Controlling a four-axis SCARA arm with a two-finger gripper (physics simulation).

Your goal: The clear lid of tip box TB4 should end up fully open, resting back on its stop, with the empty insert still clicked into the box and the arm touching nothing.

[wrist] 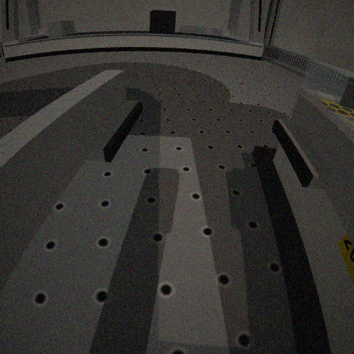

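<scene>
My gripper (210, 98) shows as two grey fingers with dark pads, one at the left and one at the right in the wrist view. It is shut as far as it goes, with a gap between the pads and nothing held in it. Tip box TB4, its clear lid and the insert cannot be made out in this dim, grainy view. Whether the lid stands open is hidden from me.
A dark surface with rows of holes (75, 270) lies below, crossed by shadows. A long dark strip (292, 250) runs beneath the right finger. A yellow marked piece (347, 252) shows at the right edge. A black block (163, 21) stands at the far back.
</scene>
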